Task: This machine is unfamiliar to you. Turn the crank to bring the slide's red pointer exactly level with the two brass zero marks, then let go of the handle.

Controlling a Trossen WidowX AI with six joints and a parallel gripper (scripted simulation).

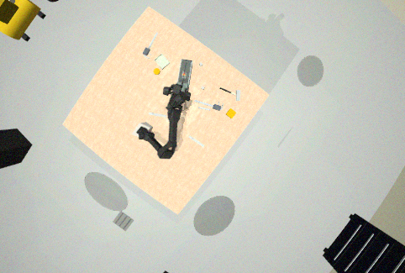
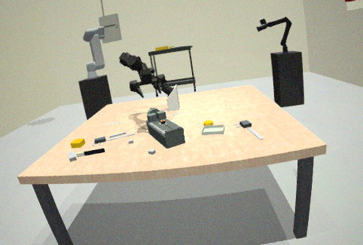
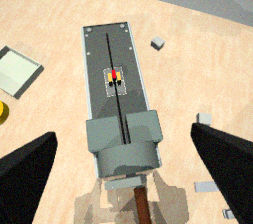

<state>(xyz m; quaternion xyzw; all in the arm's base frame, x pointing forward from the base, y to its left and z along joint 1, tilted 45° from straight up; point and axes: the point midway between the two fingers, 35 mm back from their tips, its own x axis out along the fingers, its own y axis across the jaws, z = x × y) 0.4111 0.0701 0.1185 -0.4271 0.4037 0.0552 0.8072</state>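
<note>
My gripper tip is 4 cm past the crank, 4 cm to the left of it and 12 cm above it. Round my gripper tip: red pointer (10 cm ahead, 6 cm to the left, 11 cm below); then brown crank handle (6 cm behind, 5 cm to the right, 14 cm below); then yellow disc (2 cm behind, 26 cm to the left, 19 cm below).
</note>
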